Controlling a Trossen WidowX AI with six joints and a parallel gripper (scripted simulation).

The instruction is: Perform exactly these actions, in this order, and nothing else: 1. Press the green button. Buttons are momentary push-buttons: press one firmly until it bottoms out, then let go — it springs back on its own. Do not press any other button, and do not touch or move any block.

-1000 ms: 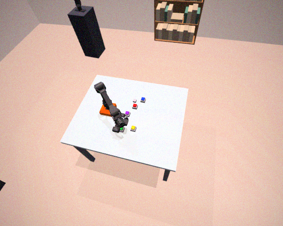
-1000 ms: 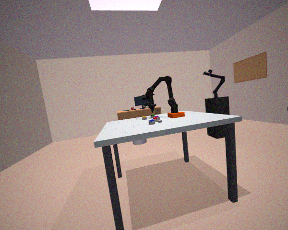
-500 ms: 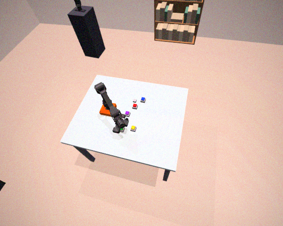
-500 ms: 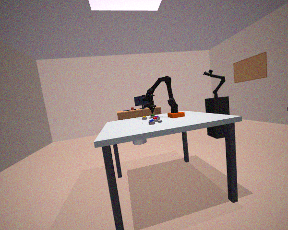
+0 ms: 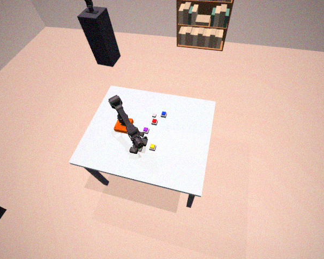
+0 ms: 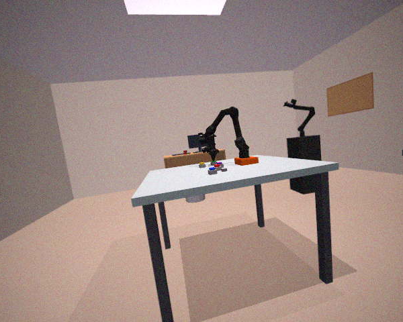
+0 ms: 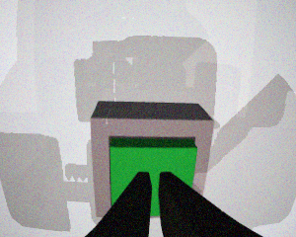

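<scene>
Now: the green button 1 cm below my gripper tip. Round my gripper tip: yellow button 11 cm ahead, 4 cm to the left; purple button 1 cm behind, 18 cm to the left; red button 3 cm ahead, 29 cm to the left.
</scene>
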